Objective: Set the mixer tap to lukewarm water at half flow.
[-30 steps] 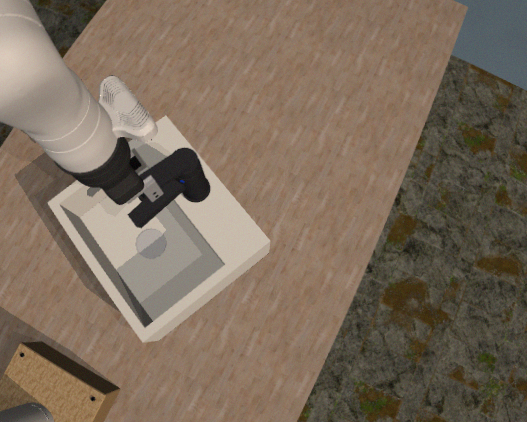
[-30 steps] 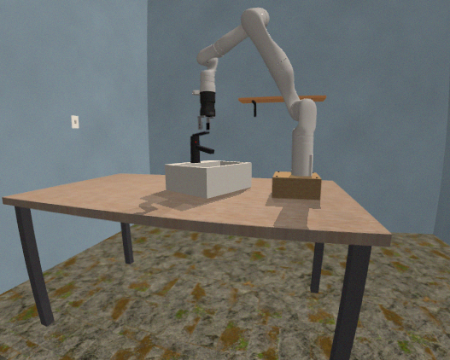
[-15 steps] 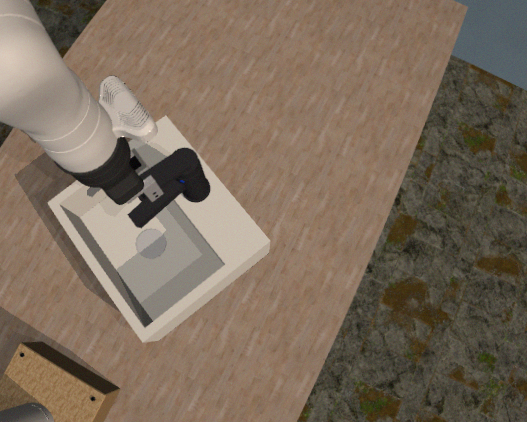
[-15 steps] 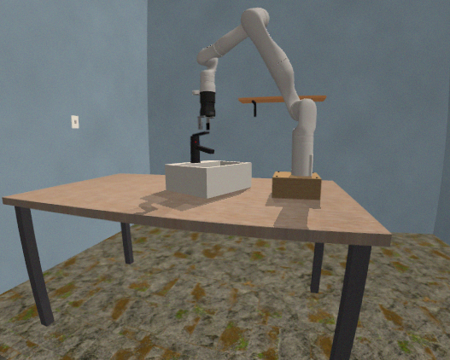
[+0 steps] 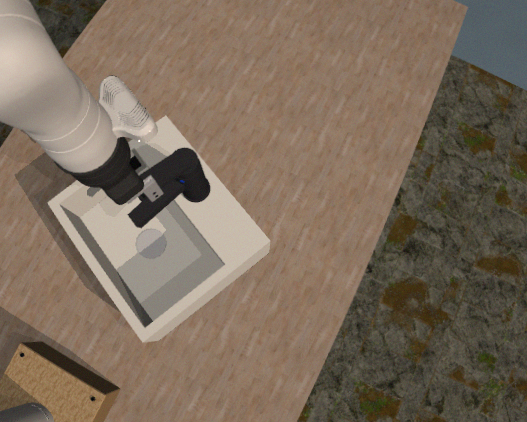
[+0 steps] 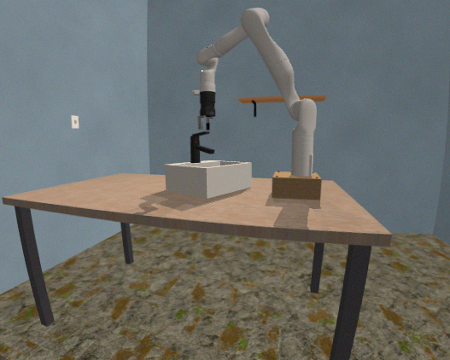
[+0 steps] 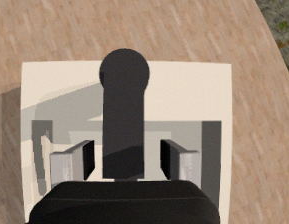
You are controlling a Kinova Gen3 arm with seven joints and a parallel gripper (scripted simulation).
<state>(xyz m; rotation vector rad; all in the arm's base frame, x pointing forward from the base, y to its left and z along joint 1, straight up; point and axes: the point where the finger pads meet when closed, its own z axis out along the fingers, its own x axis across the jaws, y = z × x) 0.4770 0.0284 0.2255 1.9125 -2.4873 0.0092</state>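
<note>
Now: hand 4 cm above the lever and 2 cm short of it. Round my hand: white sink basin 28 cm below, 5 cm behind, 2 cm to the left; black mixer tap 8 cm below, 4 cm ahead, 1 cm to the right.
</note>
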